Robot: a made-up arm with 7 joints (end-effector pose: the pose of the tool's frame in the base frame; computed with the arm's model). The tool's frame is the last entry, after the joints. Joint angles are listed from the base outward.
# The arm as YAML. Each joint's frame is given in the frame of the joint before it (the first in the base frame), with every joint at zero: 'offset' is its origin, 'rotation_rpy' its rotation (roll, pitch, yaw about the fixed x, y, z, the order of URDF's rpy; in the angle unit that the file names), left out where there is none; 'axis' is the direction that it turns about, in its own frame. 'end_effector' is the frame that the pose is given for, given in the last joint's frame.
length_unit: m
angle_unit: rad
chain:
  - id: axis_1
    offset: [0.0, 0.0, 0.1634]
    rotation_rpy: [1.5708, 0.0, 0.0]
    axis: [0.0, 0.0, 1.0]
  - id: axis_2
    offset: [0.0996, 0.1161, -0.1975]
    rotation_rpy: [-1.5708, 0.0, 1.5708]
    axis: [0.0, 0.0, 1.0]
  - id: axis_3
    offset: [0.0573, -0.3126, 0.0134]
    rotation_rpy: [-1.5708, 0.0, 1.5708]
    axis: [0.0, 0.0, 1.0]
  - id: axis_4
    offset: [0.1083, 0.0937, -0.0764]
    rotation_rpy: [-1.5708, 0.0, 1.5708]
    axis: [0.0, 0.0, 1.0]
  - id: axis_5
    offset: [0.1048, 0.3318, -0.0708]
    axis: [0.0, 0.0, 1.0]
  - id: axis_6
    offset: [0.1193, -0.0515, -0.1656]
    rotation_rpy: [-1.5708, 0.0, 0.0]
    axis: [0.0, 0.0, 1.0]
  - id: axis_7
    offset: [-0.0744, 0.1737, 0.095]
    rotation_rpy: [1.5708, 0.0, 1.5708]
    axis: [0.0, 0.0, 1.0]
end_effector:
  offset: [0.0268, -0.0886, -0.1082]
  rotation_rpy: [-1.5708, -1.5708, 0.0]
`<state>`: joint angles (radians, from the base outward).
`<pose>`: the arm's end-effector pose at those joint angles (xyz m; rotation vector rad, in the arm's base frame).
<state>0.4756 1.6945 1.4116 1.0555 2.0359 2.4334 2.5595</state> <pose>0.0520 0.4615 0.3141 -1.9291 -0.6800 -1.2601</pose>
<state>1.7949 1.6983 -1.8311 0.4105 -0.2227 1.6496 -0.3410</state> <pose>-0.3553 0.6599 0.0144 -1.4106 1.0291 1.6086</pose>
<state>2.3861 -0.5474 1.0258 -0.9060 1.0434 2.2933 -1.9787</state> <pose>-0.3929 -0.6054 0.5091 1.0155 1.9218 1.2390</pose>
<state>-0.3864 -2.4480 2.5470 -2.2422 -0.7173 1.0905 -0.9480</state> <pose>-0.1599 0.8121 -0.0395 -1.5983 0.0633 0.8639</pose>
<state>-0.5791 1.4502 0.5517 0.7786 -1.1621 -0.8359 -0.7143</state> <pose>0.3266 0.5840 -0.0582 -2.1894 0.1219 -1.1307</pose>
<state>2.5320 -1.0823 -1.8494 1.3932 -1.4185 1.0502 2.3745</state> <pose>0.2754 -0.5296 0.3928 -1.6710 0.4581 0.8203</pose>
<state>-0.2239 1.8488 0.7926 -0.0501 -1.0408 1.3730 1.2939</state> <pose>0.4010 0.8888 0.2904 0.3914 0.7189 -0.5544</pose>
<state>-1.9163 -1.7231 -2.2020 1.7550 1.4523 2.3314 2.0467</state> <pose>-0.5327 0.2249 0.1058 0.2834 -1.1064 0.0959</pose>
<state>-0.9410 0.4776 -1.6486 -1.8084 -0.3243 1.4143 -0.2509</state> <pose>0.0260 0.2802 0.3506 -0.2035 -2.0187 -0.9629</pose>
